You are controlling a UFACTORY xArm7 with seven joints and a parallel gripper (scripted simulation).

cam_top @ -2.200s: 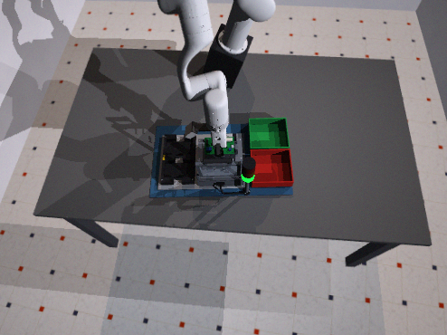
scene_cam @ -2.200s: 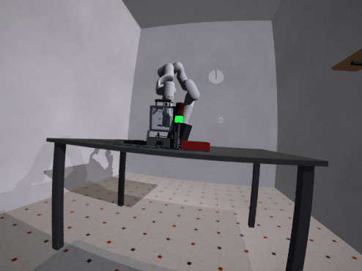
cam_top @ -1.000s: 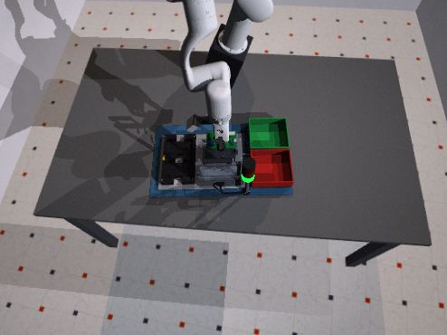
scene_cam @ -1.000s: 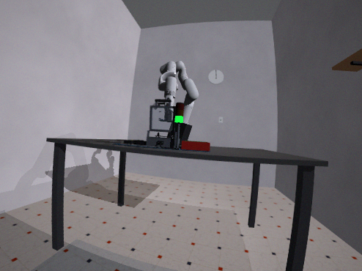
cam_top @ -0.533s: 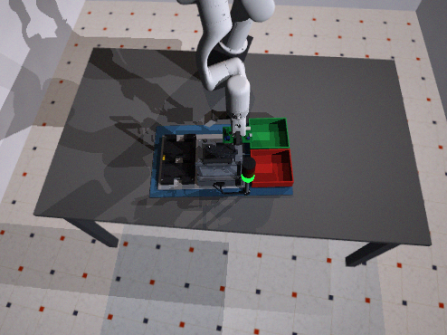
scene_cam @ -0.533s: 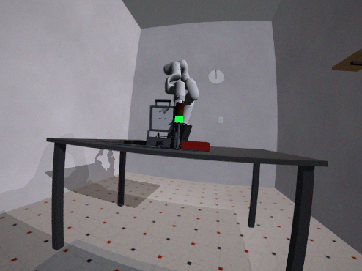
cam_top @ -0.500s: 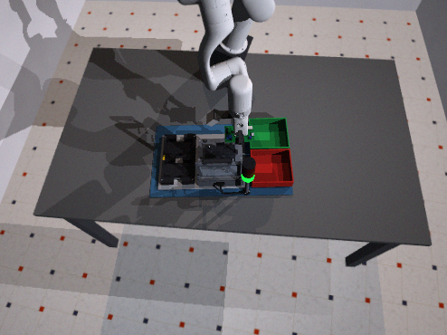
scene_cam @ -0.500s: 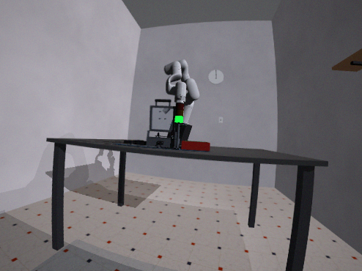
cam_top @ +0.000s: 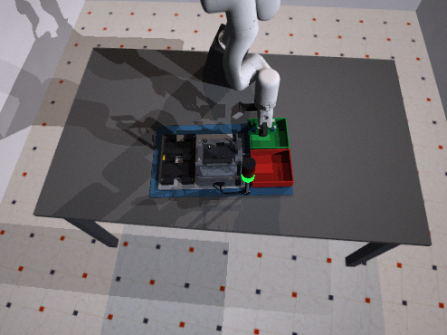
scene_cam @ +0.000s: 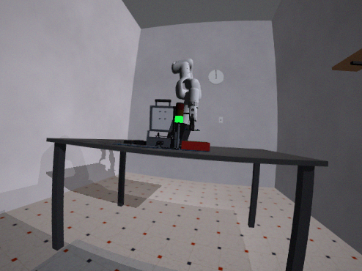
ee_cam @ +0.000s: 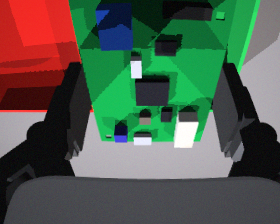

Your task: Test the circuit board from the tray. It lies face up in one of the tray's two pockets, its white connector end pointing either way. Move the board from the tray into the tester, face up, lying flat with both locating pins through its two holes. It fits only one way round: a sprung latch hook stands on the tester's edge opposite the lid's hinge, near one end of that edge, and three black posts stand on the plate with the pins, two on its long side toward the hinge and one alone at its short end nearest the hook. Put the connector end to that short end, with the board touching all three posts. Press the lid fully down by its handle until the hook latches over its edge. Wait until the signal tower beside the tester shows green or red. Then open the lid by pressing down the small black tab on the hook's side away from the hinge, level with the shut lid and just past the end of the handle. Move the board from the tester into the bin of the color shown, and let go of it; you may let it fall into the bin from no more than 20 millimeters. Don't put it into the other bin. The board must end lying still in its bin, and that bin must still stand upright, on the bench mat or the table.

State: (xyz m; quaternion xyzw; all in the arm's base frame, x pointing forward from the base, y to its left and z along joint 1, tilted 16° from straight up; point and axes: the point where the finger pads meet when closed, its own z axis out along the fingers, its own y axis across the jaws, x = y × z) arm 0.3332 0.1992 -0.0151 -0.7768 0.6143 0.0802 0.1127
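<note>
The green bin is 3 cm behind my hand, 3 cm to the left of it and 12 cm below it. Round my hand: green circuit board (1 cm below); then tester lid (24 cm ahead, 11 cm to the right, 5 cm above); then red bin (12 cm ahead, 6 cm to the left, 12 cm below).
</note>
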